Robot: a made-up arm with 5 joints.
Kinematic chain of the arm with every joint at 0, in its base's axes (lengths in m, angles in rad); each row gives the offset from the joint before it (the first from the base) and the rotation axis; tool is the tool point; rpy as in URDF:
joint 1: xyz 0 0 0.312 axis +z
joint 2: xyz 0 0 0 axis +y
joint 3: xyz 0.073 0 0.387 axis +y
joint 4: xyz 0.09 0 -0.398 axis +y
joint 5: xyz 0.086 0 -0.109 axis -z
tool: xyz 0 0 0 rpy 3.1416 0 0
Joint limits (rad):
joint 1: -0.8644..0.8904
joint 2: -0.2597..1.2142
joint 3: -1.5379..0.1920
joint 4: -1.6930..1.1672
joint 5: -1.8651..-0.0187
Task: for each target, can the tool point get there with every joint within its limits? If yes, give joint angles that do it. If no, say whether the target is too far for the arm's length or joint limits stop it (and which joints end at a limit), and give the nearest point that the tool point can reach.
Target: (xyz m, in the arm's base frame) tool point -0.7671 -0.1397 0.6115
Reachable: no: joint limits stop it (at a limit: joint 2, joint 3, joint 4) | nearest point -0.1189 -0.0217 0.2703 | short by 0.742 m
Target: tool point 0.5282 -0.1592 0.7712
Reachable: yes | joints -0.2927 -0.0912 -1.2041 -0.3013 -0.2835
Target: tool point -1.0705 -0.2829 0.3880
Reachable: no: too far | nearest point -0.1229 -0.0325 0.2448 | short by 0.991 m
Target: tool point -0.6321 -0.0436 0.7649
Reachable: no: joint limits stop it (at a limit: joint 2, joint 3, joint 4) | nearest point -0.1206 -0.0083 0.2703 | short by 0.712 m
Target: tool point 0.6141 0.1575 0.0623
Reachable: yes | joints 0.2510 0.8886 -1.0800 -0.2373 -1.4400
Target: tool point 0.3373 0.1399 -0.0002
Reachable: yes | joints 0.3933 0.8970 -0.4717 -0.5554 -0.7668
